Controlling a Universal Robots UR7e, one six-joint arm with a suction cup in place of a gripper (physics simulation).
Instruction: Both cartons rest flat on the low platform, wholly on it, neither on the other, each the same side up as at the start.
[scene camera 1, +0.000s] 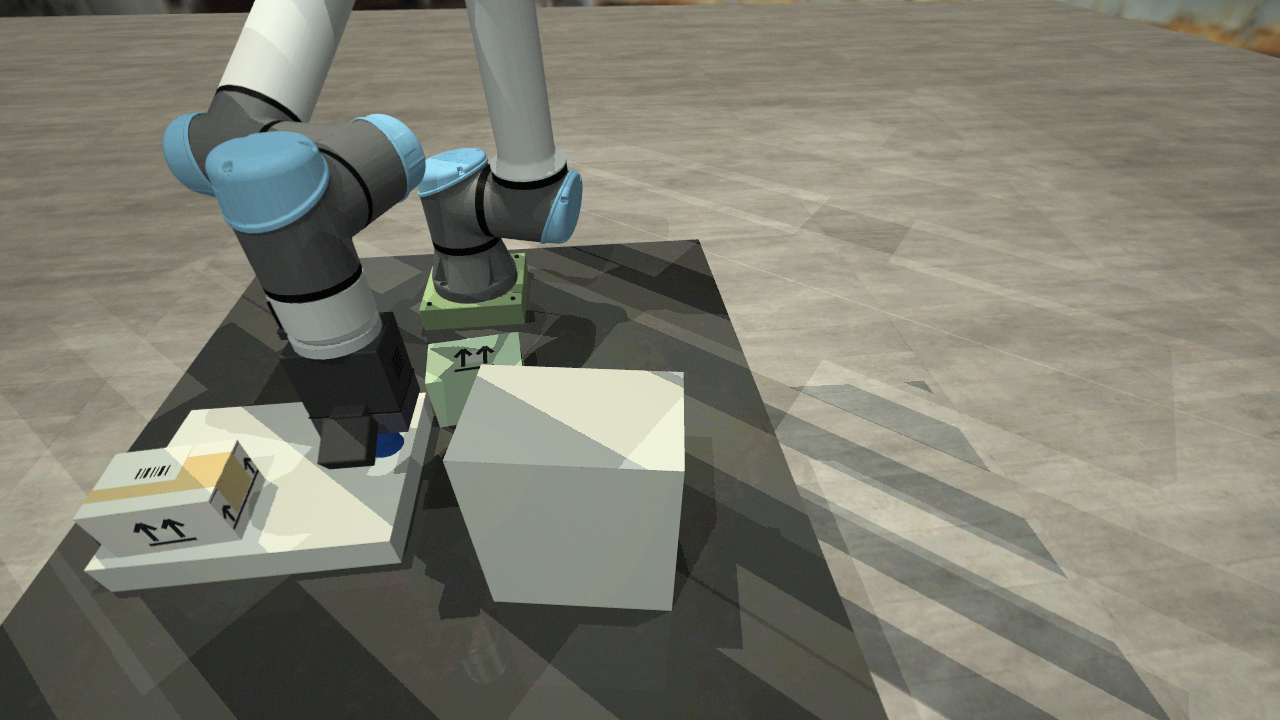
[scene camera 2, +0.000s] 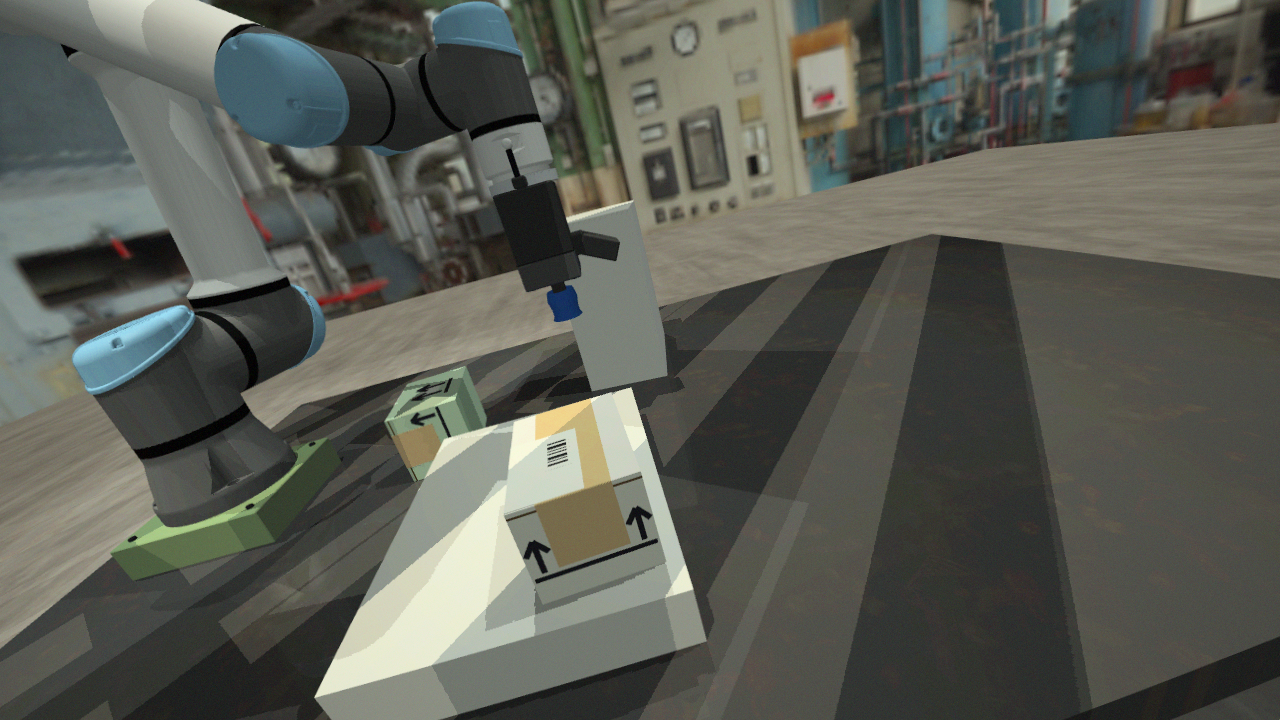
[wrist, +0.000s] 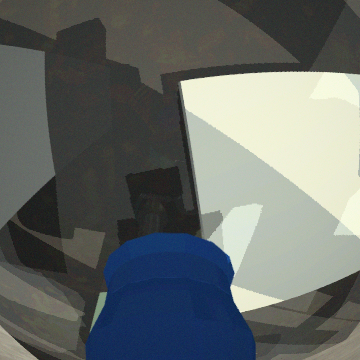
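Pixels of known places: hand, its tool point: (scene camera 1: 386, 444) (scene camera 2: 568, 316) (wrist: 168, 283); arm's base, origin of its link: (scene camera 1: 476, 279) (scene camera 2: 233, 486).
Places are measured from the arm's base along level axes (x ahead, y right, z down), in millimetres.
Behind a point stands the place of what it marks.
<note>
The white carton (scene camera 1: 153, 498) @[y 260, x 512, z -78 mm] (scene camera 2: 528, 479) @[y 303, x 458, z -79 mm] with tan tape lies flat near one end of the low white platform (scene camera 1: 313, 514) @[y 132, x 495, z -3 mm] (scene camera 2: 402, 582) @[y 276, x 331, z -3 mm] (wrist: 270, 145) @[y 92, x 489, z -4 mm], arrows on its sides pointing up. Whether its far foot is wholly on is hidden. The green carton (scene camera 1: 446, 385) @[y -2, x 323, z -36 mm] (scene camera 2: 460, 411) @[y 23, x 326, z -27 mm] (wrist: 98, 309) @[y -101, x 311, z 13 mm] rests on the dark mat beside the platform, between it and the arm's base, with arrows on its top face; a sliver shows in the wrist view. My blue suction cup (scene camera 1: 389, 445) (scene camera 2: 563, 305) (wrist: 170, 262) hangs in the air with nothing on it, apart from both cartons.
A tall pale box (scene camera 1: 572, 528) @[y -178, x 614, z -113 mm] (scene camera 2: 619, 317) @[y -86, x 550, z -61 mm] (wrist: 22, 130) @[y -88, x 532, z 2 mm] stands on the dark mat (scene camera 1: 572, 667) @[y -165, x 677, z 45 mm] (scene camera 2: 939, 501) @[y 299, x 751, z 45 mm] beside the platform, close to the green carton. The arm's green base block (scene camera 1: 474, 313) @[y -4, x 87, z 14 mm] (scene camera 2: 223, 537) @[y 89, x 38, z 21 mm] is behind the green carton.
</note>
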